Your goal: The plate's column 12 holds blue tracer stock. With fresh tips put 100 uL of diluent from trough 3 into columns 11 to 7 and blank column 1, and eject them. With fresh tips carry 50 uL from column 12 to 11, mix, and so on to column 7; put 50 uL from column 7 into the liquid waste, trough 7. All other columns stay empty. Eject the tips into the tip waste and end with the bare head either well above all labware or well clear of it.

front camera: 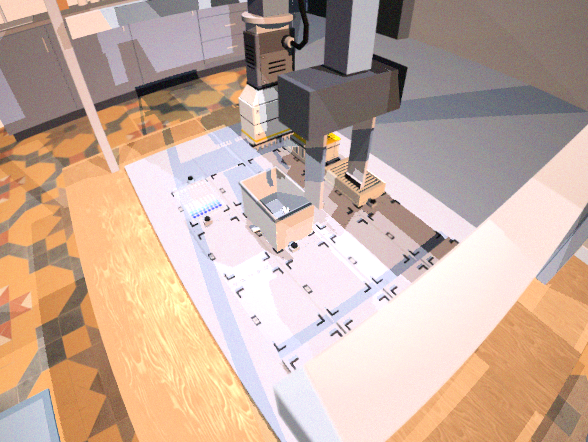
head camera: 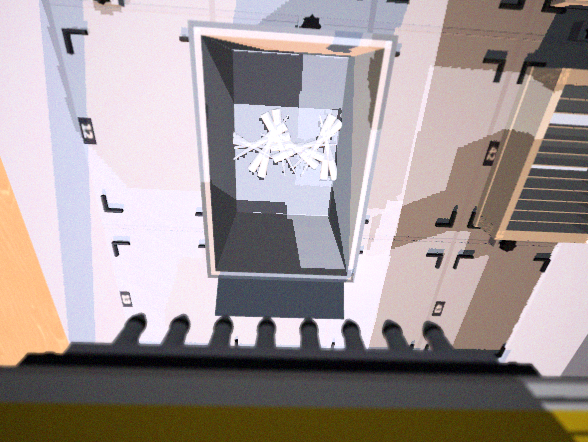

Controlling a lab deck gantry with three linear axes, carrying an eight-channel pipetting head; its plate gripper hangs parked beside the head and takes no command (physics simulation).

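Note:
The pipetting head stands at the back of the deck, behind the tip waste; its eight nozzles are dark and bare, beside the bin's edge in the head view. The tip waste bin holds a pile of white tips. The plate lies left of the bin, with blue wells along its near edge fading to pale; single columns are too small to read. The trough block stands to the right. My plate gripper hangs parked, open and empty, its fingers wide apart.
A tip rack with yellow tips stands at the back right, partly hidden by the gripper. The gripper's grey block hangs beside the head. Black corner brackets and small posts stand on the deck. A pale beam crosses the front right.

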